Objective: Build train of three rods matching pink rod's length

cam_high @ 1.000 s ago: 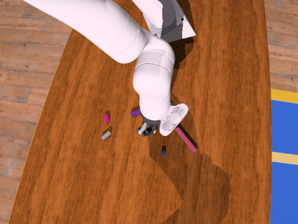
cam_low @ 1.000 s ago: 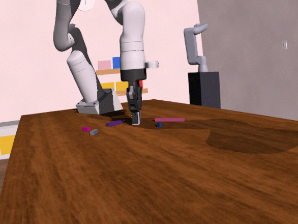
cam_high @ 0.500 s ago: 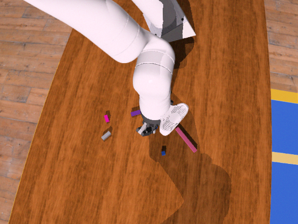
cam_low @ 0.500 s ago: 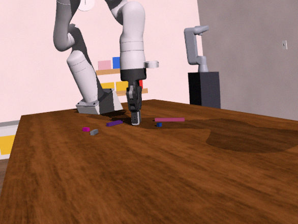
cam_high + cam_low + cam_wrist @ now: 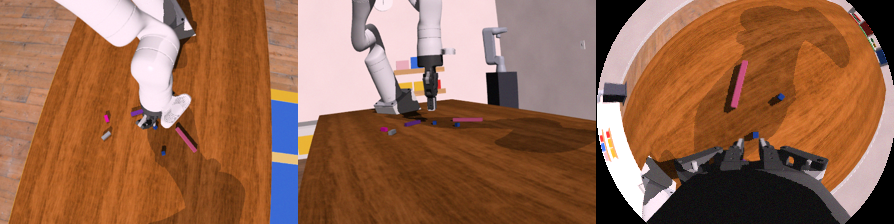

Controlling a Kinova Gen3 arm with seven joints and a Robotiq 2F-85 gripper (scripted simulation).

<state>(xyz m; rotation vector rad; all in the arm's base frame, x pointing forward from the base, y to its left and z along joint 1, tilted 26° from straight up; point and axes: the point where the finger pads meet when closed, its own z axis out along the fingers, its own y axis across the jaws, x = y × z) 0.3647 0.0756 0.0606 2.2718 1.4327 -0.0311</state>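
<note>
Now: the magenta rod 1 cm ahead of my hand, 15 cm to the right of it and 6 cm below it. Also, from my hand: small blue rod (8 cm ahead, 4 cm to the left, 6 cm below); pink rod (3 cm ahead, 10 cm to the left, 6 cm below); purple rod (3 cm behind, 5 cm to the right, 6 cm below).
</note>
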